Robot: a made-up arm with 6 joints.
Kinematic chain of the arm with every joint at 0, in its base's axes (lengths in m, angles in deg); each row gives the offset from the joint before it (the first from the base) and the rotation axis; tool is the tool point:
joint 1: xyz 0 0 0.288 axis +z
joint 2: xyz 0 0 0 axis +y
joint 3: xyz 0 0 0.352 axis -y
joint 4: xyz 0 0 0 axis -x
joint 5: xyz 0.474 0 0 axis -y
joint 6: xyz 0 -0.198 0 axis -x
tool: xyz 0 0 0
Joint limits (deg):
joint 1: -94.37..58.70
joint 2: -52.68..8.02
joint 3: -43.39..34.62
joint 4: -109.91..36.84
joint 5: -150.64..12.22
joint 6: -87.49..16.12
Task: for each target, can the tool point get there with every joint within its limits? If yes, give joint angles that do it. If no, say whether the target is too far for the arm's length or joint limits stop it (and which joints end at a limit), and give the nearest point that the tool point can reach.
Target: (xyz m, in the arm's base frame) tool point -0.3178 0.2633 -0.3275
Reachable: no: joint limits stop it (at a limit: joint 1, joint 2, joint 3, joint 4) | nearest point 0.0459 0.2053 0.1499 | short by 0.603 m
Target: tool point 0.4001 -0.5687 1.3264
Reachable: no: too far | nearest point 0.2574 -0.3658 0.9559 | short by 0.446 m
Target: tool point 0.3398 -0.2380 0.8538
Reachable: yes | joints -9.58 -8.98 28.27 -25.89 -67.07 -14.31
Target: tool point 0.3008 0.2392 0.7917
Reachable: yes | joints 39.39 -16.78 24.82 -88.25 -64.07 -17.24
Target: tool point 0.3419 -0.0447 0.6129
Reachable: yes | joints 13.73 -30.08 -9.76 -51.02 -9.21 -39.47
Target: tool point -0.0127 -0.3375 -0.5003
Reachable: no: joint limits stop it (at a limit: joint 2, joint 3) | nearest point -0.0071 -0.1899 0.1426 | short by 0.660 m
